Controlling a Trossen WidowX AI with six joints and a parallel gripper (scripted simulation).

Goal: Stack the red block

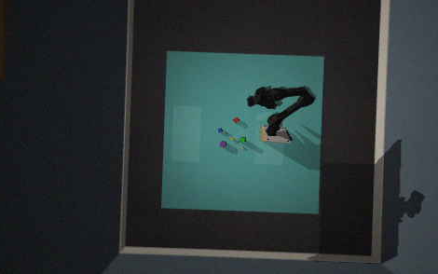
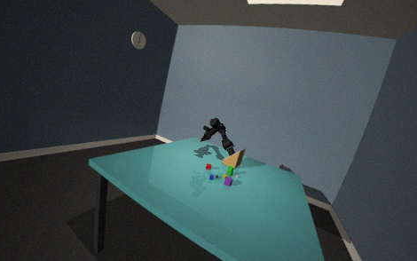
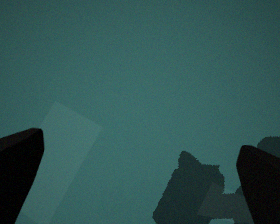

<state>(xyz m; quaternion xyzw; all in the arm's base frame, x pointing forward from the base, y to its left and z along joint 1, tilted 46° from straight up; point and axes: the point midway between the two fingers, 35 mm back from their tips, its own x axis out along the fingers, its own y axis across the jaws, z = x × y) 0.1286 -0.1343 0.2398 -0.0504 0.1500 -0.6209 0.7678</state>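
Right now the red block is 120 mm ahead of my gripper tip, 170 mm to the left of it and 140 mm below it. From my gripper tip the other things lie so: blue block: 260 mm ahead, 250 mm to the left, 150 mm below; then small yellow block: 160 mm ahead, 320 mm to the left, 150 mm below; then purple block: 240 mm ahead, 370 mm to the left, 140 mm below.
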